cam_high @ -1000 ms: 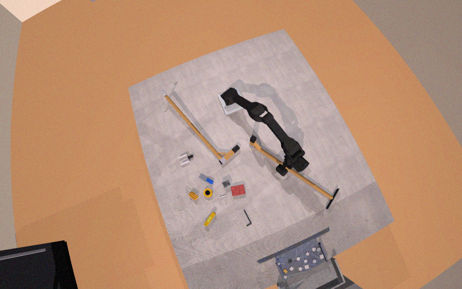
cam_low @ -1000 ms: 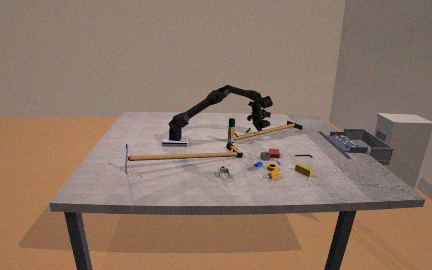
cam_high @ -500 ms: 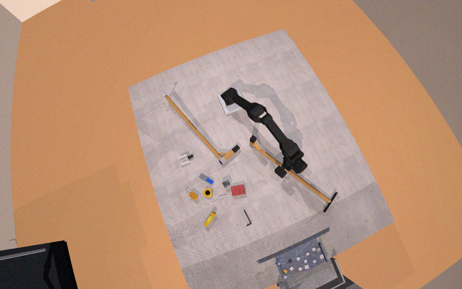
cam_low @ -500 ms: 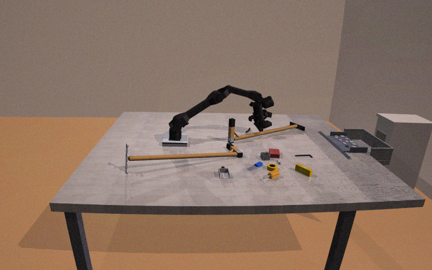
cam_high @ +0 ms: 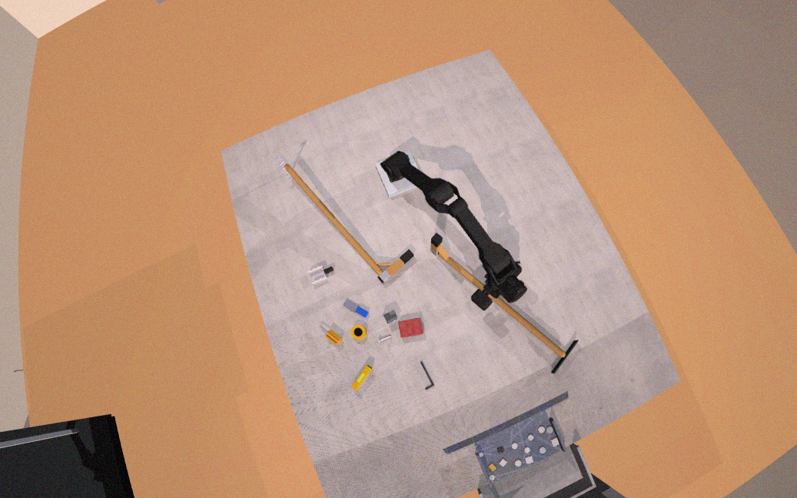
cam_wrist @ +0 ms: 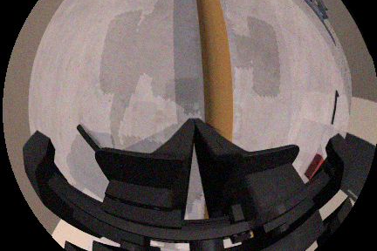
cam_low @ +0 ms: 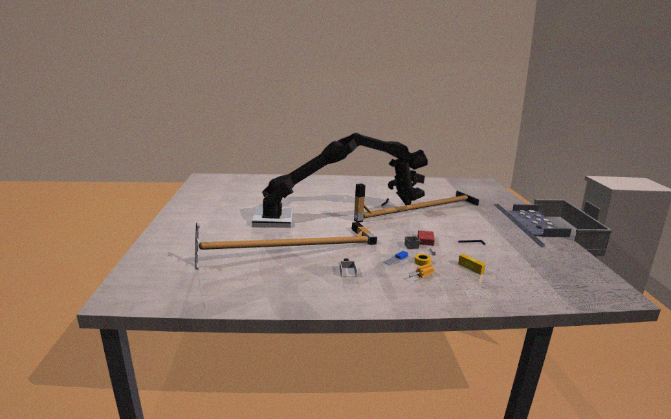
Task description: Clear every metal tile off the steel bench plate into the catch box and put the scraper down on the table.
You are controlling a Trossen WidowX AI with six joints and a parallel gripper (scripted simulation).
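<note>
My gripper tip is 5 cm below the long scraper, 3 cm short of it and 1 cm to the left of it. The rest, counted from my gripper tip: grey box: 36 cm to the right, 6 cm behind; hex key: 33 cm to the right, 18 cm ahead, 1 cm below; red block: 32 cm to the right.
</note>
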